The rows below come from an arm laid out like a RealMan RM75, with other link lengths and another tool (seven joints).
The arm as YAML. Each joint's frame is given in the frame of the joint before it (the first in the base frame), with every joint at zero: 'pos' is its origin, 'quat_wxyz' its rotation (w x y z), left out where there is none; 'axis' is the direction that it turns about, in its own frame. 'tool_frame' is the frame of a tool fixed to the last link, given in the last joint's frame.
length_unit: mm
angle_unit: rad
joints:
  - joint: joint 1
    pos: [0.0, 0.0, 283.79]
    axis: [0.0, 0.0, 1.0]
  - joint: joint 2
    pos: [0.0, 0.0, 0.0]
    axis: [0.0, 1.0, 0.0]
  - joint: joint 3
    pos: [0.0, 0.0, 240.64]
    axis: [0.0, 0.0, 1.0]
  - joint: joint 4
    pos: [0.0, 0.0, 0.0]
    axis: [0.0, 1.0, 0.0]
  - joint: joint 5
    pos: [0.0, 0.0, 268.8]
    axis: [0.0, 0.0, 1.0]
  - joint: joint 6
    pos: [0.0, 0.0, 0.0]
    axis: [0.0, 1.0, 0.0]
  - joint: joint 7
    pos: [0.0, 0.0, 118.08]
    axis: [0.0, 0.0, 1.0]
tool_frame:
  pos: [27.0, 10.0, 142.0]
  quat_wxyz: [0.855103, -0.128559, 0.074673, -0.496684]
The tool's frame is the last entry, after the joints.
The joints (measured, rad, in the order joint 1, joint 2, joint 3, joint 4, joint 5, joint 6, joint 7), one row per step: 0.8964, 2.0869, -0.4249, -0.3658, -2.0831, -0.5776, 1.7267; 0.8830, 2.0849, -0.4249, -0.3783, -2.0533, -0.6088, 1.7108; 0.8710, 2.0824, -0.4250, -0.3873, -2.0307, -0.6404, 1.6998; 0.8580, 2.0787, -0.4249, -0.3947, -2.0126, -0.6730, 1.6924; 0.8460, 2.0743, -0.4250, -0.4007, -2.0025, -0.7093, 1.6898; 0.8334, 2.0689, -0.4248, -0.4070, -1.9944, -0.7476, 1.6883
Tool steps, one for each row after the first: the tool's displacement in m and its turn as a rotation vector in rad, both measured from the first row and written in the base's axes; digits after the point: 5 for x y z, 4 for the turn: -0.00179, -0.00074, 0.00496, 0.0069, 0.0208, 0.0148; -0.00364, -0.00240, 0.00843, 0.0086, 0.0403, 0.0293; -0.00448, -0.00491, 0.01174, 0.0081, 0.0592, 0.0422; -0.00580, -0.00842, 0.01386, 0.0010, 0.0769, 0.0570; -0.00685, -0.01229, 0.01651, -0.0069, 0.0939, 0.0726
